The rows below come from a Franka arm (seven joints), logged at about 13 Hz.
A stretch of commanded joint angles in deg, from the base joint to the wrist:
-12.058 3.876 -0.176 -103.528 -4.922 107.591 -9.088
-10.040 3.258 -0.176 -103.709 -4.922 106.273 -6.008
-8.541 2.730 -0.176 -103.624 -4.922 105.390 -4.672
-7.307 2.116 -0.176 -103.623 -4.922 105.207 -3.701
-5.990 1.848 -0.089 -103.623 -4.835 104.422 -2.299
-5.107 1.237 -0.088 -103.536 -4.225 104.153 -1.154
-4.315 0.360 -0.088 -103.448 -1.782 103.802 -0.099
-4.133 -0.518 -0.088 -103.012 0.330 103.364 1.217
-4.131 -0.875 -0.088 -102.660 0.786 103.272 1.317
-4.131 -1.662 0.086 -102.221 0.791 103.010 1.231
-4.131 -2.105 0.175 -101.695 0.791 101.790 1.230
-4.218 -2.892 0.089 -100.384 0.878 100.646 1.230
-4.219 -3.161 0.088 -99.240 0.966 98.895 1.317
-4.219 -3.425 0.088 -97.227 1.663 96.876 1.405
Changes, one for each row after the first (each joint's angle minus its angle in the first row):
2.018 -0.618 0.000 -0.181 0.000 -1.318 3.080
3.517 -1.146 0.000 -0.096 0.000 -2.201 4.416
4.751 -1.760 0.000 -0.095 0.000 -2.384 5.387
6.068 -2.028 0.087 -0.095 0.087 -3.169 6.789
6.951 -2.639 0.088 -0.008 0.697 -3.438 7.934
7.743 -3.516 0.088 0.080 3.140 -3.789 8.989
7.925 -4.394 0.088 0.516 5.252 -4.227 10.305
7.927 -4.751 0.088 0.868 5.708 -4.319 10.405
7.927 -5.538 0.262 1.307 5.713 -4.581 10.319
7.927 -5.981 0.351 1.833 5.713 -5.801 10.318
7.840 -6.768 0.265 3.144 5.800 -6.945 10.318
7.839 -7.037 0.264 4.288 5.888 -8.696 10.405
7.839 -7.301 0.264 6.301 6.585 -10.715 10.493

